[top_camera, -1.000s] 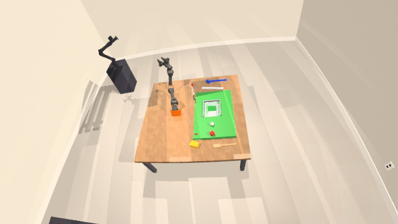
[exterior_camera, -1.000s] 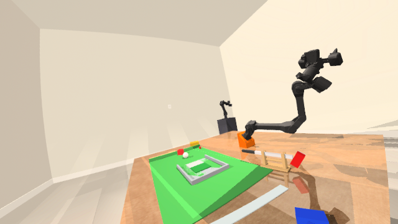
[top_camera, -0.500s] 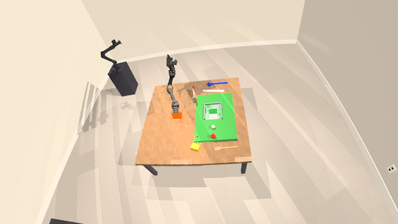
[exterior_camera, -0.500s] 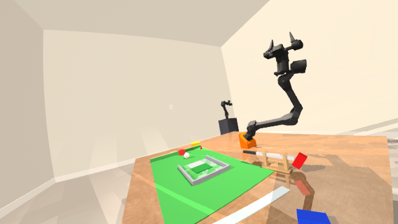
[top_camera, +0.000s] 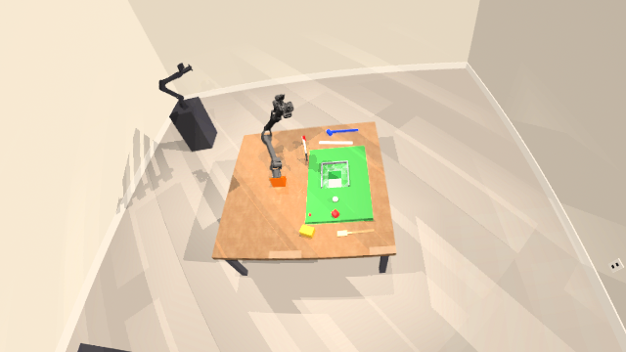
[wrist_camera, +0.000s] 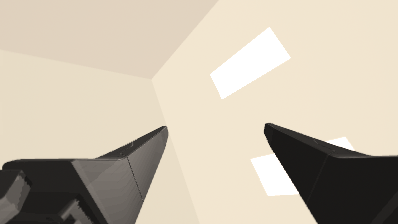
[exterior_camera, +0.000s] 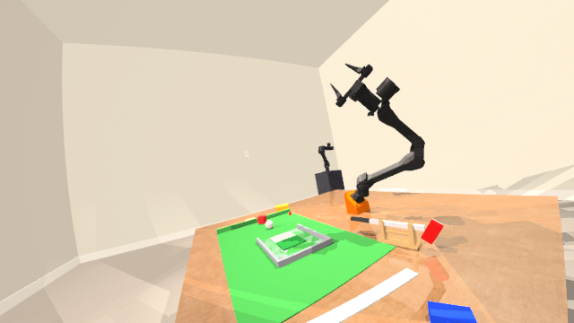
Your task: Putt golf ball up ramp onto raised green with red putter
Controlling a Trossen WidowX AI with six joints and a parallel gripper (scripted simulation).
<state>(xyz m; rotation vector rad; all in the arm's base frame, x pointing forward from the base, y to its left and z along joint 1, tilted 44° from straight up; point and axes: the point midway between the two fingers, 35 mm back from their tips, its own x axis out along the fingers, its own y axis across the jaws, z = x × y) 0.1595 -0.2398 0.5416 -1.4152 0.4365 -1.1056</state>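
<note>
Right now my gripper tip is 4 cm short of the small red piece, 53 cm to the left of it and 64 cm above it. The rest, counted from my gripper tip: red putter: 1 cm ahead, 11 cm to the left, 59 cm below; white bar: 28 cm ahead, 19 cm to the left, 65 cm below; wooden rack: 2 cm ahead, 13 cm to the left, 61 cm below.
</note>
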